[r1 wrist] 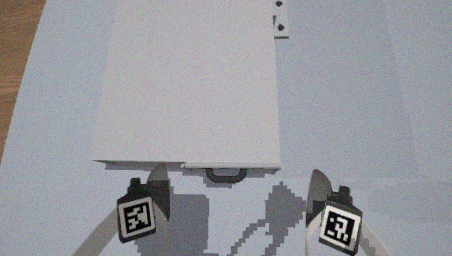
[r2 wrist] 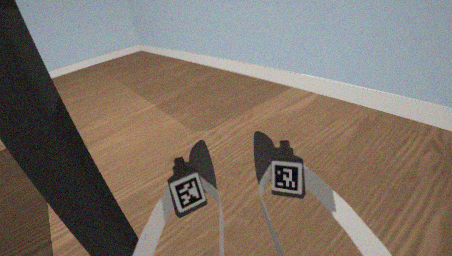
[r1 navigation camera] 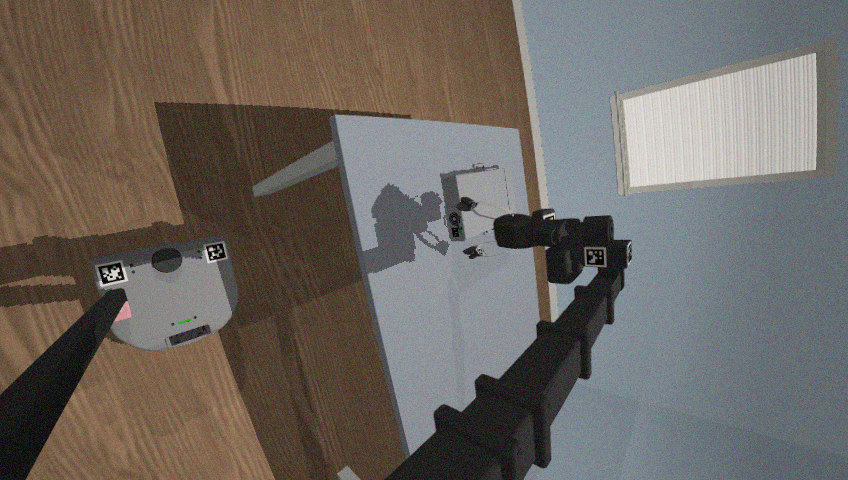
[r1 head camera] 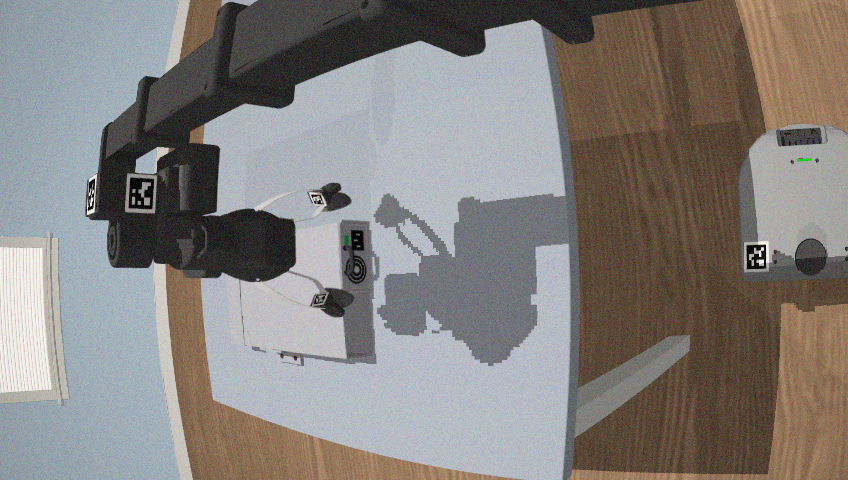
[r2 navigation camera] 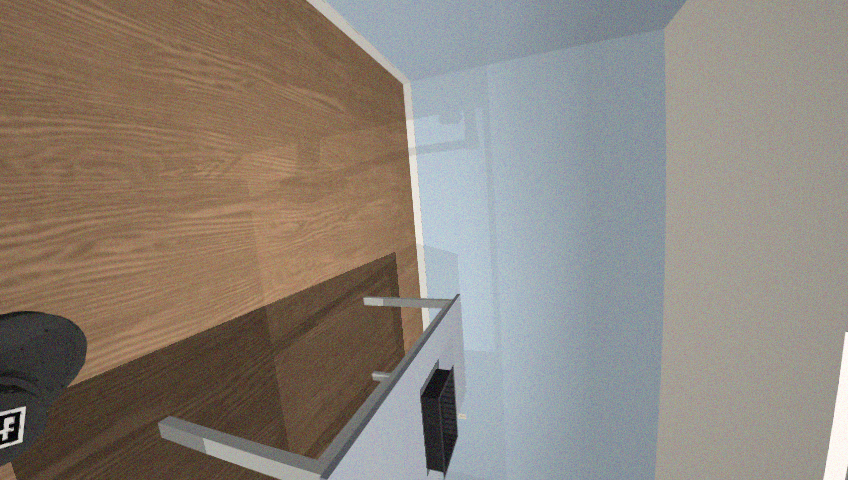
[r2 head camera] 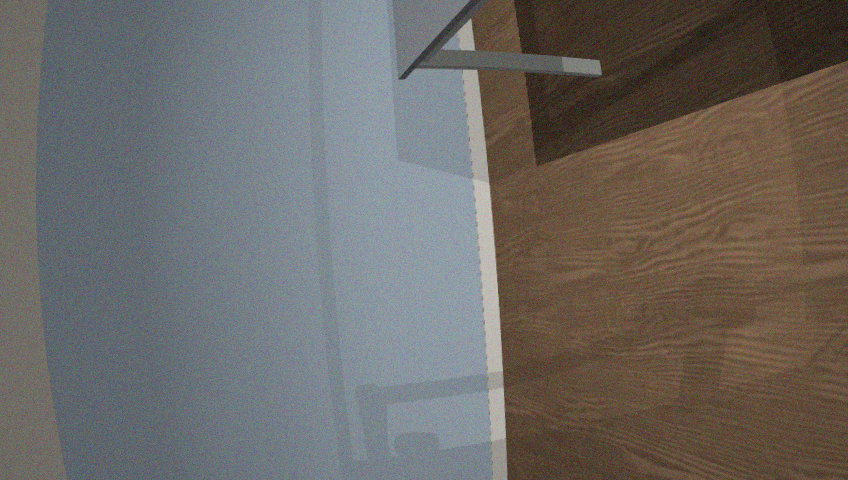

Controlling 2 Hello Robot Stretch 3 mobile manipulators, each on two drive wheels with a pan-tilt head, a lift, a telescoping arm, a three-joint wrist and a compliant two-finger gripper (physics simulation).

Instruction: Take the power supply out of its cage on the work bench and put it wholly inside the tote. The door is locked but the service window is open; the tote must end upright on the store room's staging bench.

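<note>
The pale cage (r1 head camera: 291,327) (r1 navigation camera: 484,190) (r1 wrist: 192,85) stands on the work bench (r1 head camera: 452,410) (r1 navigation camera: 416,321). The power supply (r1 head camera: 356,267) (r1 navigation camera: 455,218) shows its fan and socket face at the cage's front opening; its body is hidden inside. Its dark handle (r1 wrist: 226,176) sticks out. The r1 gripper (r1 head camera: 340,249) (r1 navigation camera: 471,228) (r1 wrist: 239,192) is open, its fingers wide to either side of the handle, touching nothing that I can see. The black tote (r2 navigation camera: 439,422) stands upright on the staging bench (r2 navigation camera: 386,440). The r2 gripper (r2 wrist: 232,157) is open and empty above the floor.
r1's arm (r1 head camera: 333,53) (r1 navigation camera: 523,380) reaches across the work bench. r1's base (r1 head camera: 797,202) (r1 navigation camera: 178,297) stands off its front edge. A framed white panel (r1 head camera: 23,321) (r1 navigation camera: 720,124) is on the wall. A black bar (r2 wrist: 65,140) runs beside the r2 gripper.
</note>
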